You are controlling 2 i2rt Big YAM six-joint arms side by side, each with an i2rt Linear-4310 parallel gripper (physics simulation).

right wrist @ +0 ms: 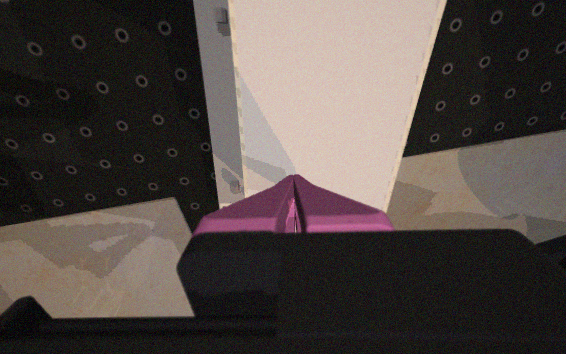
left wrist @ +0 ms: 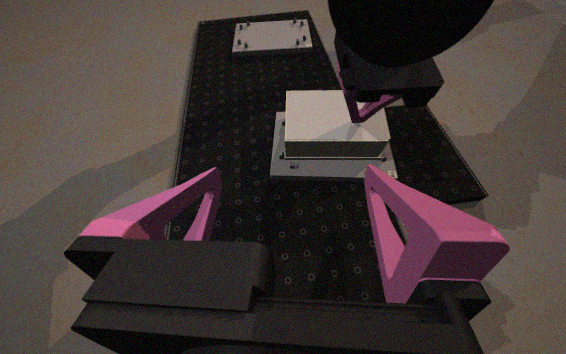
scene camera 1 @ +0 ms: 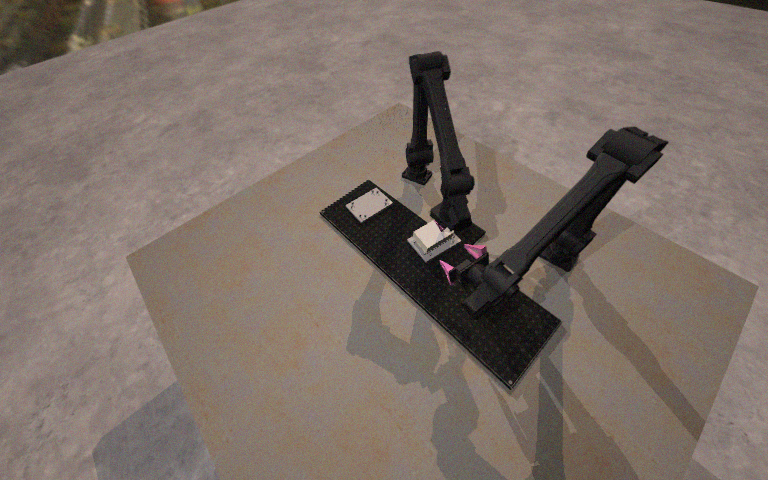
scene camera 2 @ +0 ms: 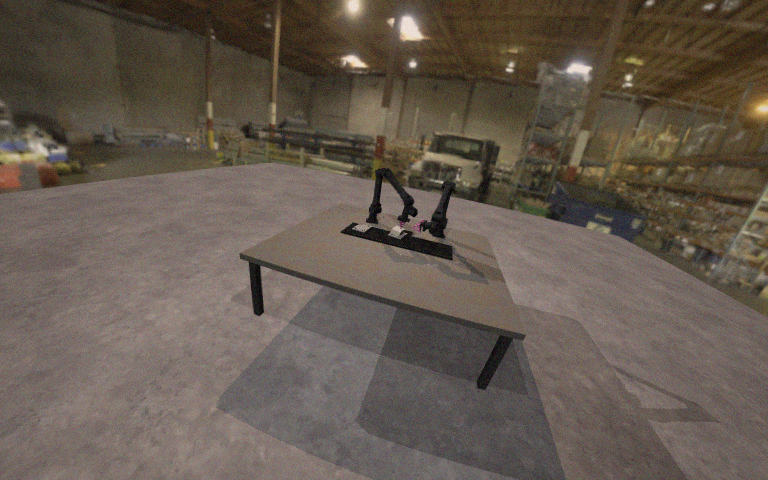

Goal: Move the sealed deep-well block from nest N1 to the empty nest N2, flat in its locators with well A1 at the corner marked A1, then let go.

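Places are measured from the left arm's base along level axes (x ahead, y left, z up), in millimetres.
Pixels of known places: left gripper, fingertip midpoint: (left wrist: 290, 174) (scene camera 1: 452, 253) (scene camera 2: 413, 226); right gripper, fingertip midpoint: (right wrist: 294, 185) (left wrist: 357, 121) (scene camera 1: 442, 230) (scene camera 2: 400, 228); left arm's base, origin of the base link: (scene camera 1: 556, 255) (scene camera 2: 438, 235); right arm's base, origin of the base link: (scene camera 1: 416, 175) (scene camera 2: 372, 221).
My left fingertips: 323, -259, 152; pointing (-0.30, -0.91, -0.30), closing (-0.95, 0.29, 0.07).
Ahead of a thing's pixels: the offset from my left fingertips to its top centre, as dx, dy, dz. "spot": to the spot under its first point. Level surfaces: height alone.
The sealed deep-well block @(-91, -126, -76) (scene camera 1: 427, 234) (scene camera 2: 397, 230) (left wrist: 317, 117) (right wrist: 330, 90), a cream box, sits on nest N1 @(-89, -120, -117) (scene camera 1: 420, 252) (left wrist: 330, 169) (right wrist: 219, 100), a grey plate. Whether it is fully seated is unclear. A small label @(spot: -145, -45, -127) (left wrist: 392, 174) at the nest's near right corner in the left wrist view is too blurred to read. Nest N2 @(-73, -439, -117) (scene camera 1: 369, 204) (scene camera 2: 361, 228) (left wrist: 272, 36) is empty, with dark locators near its corners. My left gripper (scene camera 1: 454, 254) (left wrist: 290, 174) is open beside N1, nothing between its fingers. My right gripper (left wrist: 357, 121) (right wrist: 294, 185) is shut and empty, tips at the block's top near one end; contact is unclear.
Both nests stand on a long black perforated board @(dz -139) (scene camera 1: 509, 345) (left wrist: 220, 100) (right wrist: 100, 60) on the brown table @(dz -151) (scene camera 1: 254, 339) (scene camera 2: 339, 271). The right arm (scene camera 1: 447, 124) reaches over the board's edge close to the left gripper. The left arm (scene camera 1: 572, 203) spans the board's other half.
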